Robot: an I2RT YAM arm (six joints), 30 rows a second.
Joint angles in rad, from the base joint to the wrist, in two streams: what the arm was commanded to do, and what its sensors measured. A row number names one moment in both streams.
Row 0, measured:
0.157 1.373 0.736 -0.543 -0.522 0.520
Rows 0 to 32, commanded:
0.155 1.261 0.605 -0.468 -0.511 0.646
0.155 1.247 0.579 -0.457 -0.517 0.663
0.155 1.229 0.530 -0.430 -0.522 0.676
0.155 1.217 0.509 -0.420 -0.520 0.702
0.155 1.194 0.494 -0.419 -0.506 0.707
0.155 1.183 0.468 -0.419 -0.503 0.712
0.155 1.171 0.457 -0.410 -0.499 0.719
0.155 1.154 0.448 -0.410 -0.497 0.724
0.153 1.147 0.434 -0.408 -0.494 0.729
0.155 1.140 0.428 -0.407 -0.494 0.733
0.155 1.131 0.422 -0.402 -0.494 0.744
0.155 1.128 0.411 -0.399 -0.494 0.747
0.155 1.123 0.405 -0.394 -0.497 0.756
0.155 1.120 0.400 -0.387 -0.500 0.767
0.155 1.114 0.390 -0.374 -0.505 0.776
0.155 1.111 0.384 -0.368 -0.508 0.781
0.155 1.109 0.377 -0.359 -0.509 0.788
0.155 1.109 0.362 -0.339 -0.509 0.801
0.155 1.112 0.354 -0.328 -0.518 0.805
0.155 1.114 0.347 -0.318 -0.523 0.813
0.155 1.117 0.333 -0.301 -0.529 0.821
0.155 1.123 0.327 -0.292 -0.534 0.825
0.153 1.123 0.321 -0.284 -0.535 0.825
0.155 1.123 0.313 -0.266 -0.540 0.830
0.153 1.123 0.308 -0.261 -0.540 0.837
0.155 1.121 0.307 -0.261 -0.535 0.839
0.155 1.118 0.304 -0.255 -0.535 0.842
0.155 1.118 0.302 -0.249 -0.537 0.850
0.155 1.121 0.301 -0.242 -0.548 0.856
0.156 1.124 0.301 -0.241 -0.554 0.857
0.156 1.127 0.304 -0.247 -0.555 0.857
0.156 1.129 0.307 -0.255 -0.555 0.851
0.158 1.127 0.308 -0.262 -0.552 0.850
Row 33, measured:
0.157 1.124 0.316 -0.260 -0.571 0.839
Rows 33 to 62, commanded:
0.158 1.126 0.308 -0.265 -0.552 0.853
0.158 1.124 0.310 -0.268 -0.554 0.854
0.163 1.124 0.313 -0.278 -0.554 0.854
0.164 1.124 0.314 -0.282 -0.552 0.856
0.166 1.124 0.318 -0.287 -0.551 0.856
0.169 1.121 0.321 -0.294 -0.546 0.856
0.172 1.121 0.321 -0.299 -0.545 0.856
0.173 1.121 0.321 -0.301 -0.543 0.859
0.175 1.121 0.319 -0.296 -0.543 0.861
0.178 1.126 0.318 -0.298 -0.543 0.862
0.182 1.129 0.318 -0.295 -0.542 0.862
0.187 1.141 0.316 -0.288 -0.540 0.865
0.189 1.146 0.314 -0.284 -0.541 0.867
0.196 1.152 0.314 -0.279 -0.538 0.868
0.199 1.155 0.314 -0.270 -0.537 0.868
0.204 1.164 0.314 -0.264 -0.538 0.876
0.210 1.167 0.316 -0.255 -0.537 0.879
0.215 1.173 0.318 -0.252 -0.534 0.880
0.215 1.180 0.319 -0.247 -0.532 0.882
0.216 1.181 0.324 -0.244 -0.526 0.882
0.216 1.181 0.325 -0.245 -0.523 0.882
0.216 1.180 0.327 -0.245 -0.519 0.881
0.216 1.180 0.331 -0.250 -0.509 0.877
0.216 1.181 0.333 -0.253 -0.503 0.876
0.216 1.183 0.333 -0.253 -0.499 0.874
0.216 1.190 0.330 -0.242 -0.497 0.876
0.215 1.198 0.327 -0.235 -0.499 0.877
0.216 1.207 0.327 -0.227 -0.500 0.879
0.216 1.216 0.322 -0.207 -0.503 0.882
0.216 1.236 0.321 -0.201 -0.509 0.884
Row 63, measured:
0.210 1.189 0.326 -0.219 -0.588 0.894
